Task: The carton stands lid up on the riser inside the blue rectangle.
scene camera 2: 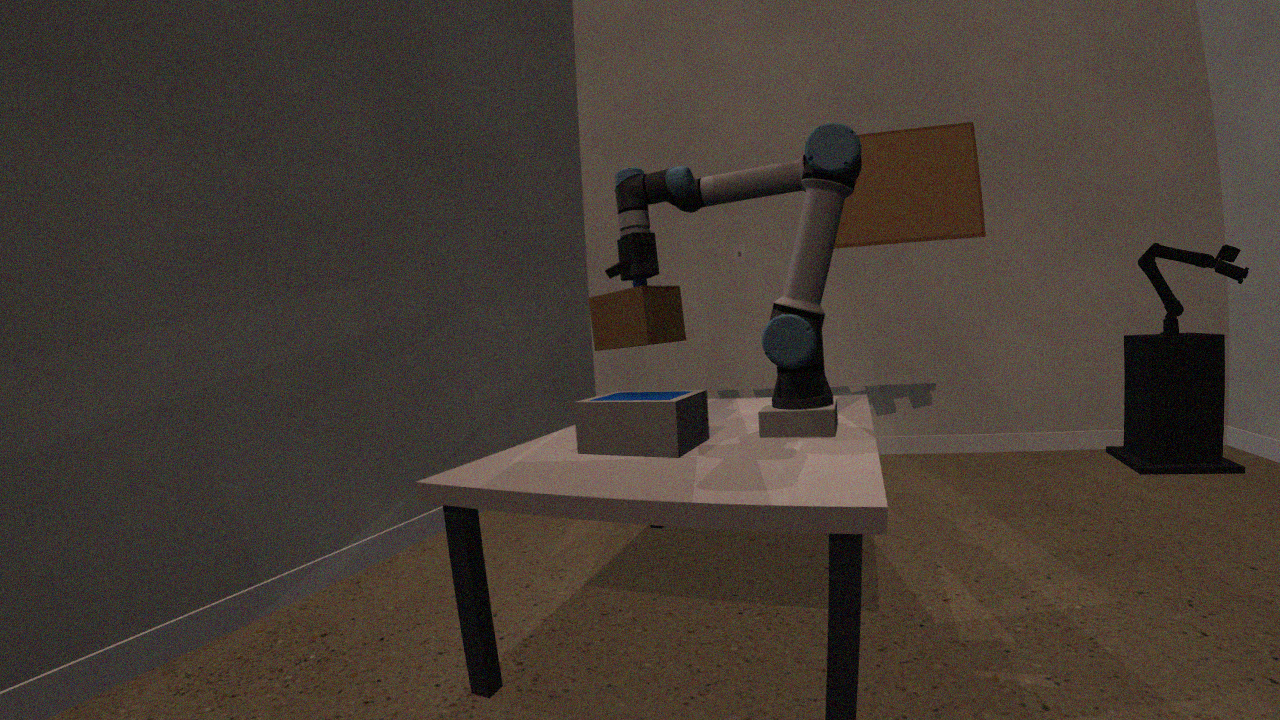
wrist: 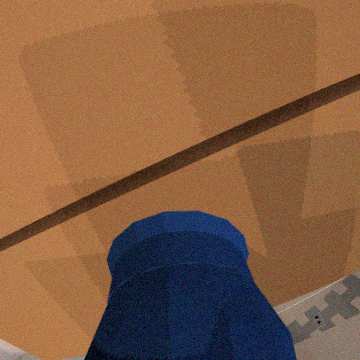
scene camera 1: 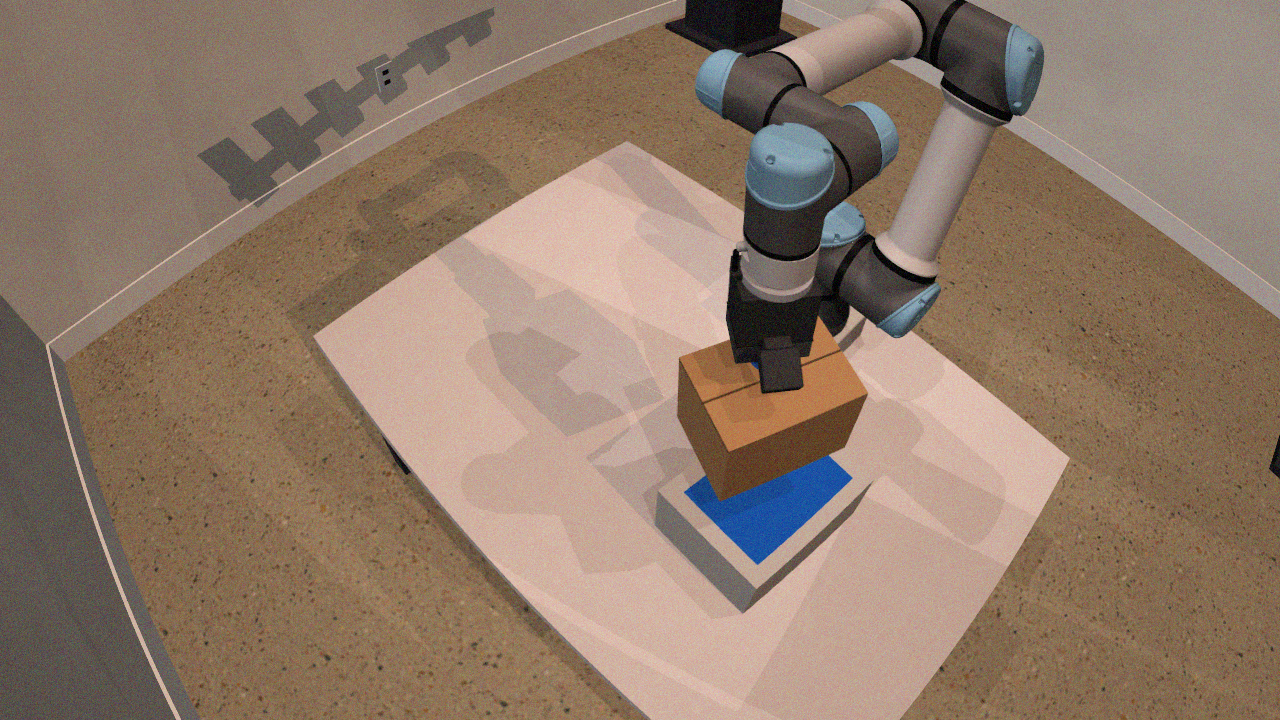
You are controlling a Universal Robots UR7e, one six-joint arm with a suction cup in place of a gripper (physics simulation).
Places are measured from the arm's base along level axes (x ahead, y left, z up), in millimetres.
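Pixels of known places: hand, its tool point: point(wrist: 177, 235); arm's base, origin of its link: point(scene camera 2: 802, 404).
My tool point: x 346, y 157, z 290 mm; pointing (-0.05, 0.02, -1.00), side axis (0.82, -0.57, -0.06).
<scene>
Ahead of a thing's pixels: the offset from my tool point to its top centre. Level surfaces: height alone.
The brown carton @[dx +5, dy +26, dz +18 mm] point(scene camera 1: 787, 452) point(scene camera 2: 622, 320) point(wrist: 125, 125) hangs in the air, lid up and roughly level, with a dark seam across its top. My gripper, a blue suction cup point(scene camera 1: 757, 364) point(scene camera 2: 639, 282) point(wrist: 177, 225), is on the lid near the seam and holds the carton. The grey riser @[dx -12, dy +60, dz -234 mm] point(scene camera 1: 702, 541) point(scene camera 2: 626, 428) stands on the table below, with a visible gap under the carton in scene camera 2. The blue rectangle @[dx -12, dy +60, dz -234 mm] point(scene camera 1: 769, 519) point(scene camera 2: 640, 395) is on the riser's top, partly hidden by the carton in scene camera 1. The carton looks turned relative to the rectangle's edges.
The pale table @[dz -353 mm] point(scene camera 1: 572, 528) point(scene camera 2: 662, 488) carries the riser and the arm's base block point(scene camera 2: 796, 420). A dark pedestal point(scene camera 1: 733, 22) point(scene camera 2: 1172, 394) with a small black arm point(scene camera 2: 1163, 277) stands on the floor. A brown board point(scene camera 2: 921, 183) is on the wall.
</scene>
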